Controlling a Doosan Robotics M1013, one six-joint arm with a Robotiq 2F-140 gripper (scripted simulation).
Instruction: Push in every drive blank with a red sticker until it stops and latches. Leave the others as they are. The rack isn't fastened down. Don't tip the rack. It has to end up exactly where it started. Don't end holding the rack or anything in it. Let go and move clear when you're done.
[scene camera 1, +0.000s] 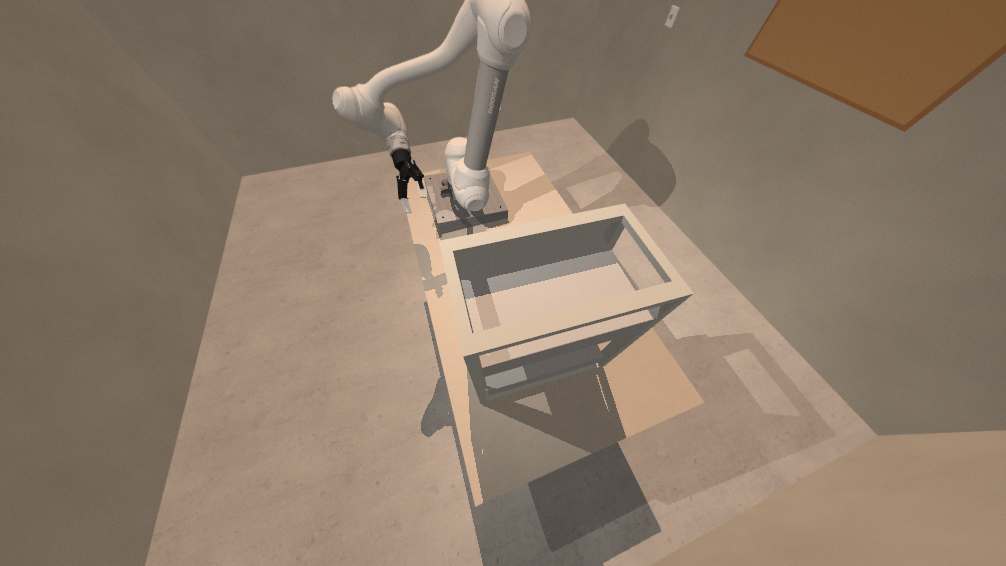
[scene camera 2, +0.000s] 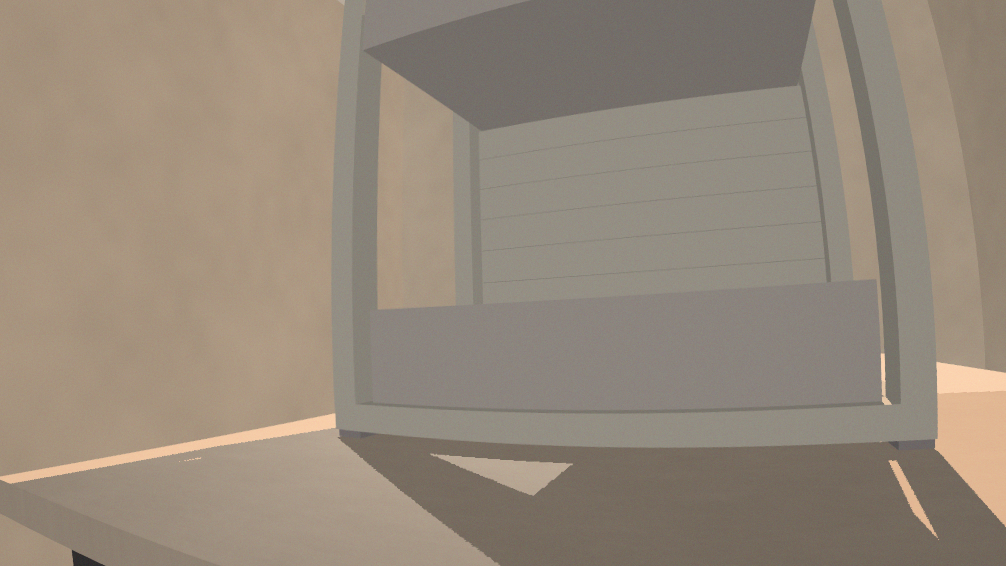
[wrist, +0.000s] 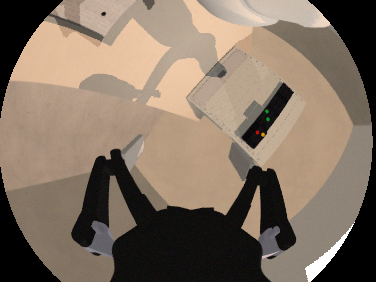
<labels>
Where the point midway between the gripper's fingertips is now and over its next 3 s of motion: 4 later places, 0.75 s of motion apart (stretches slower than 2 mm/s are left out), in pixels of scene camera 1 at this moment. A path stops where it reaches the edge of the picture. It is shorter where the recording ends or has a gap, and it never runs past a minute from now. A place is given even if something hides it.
My gripper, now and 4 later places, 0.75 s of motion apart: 415, 205; 419, 209; 429, 212; 447, 211; 464, 210
</labels>
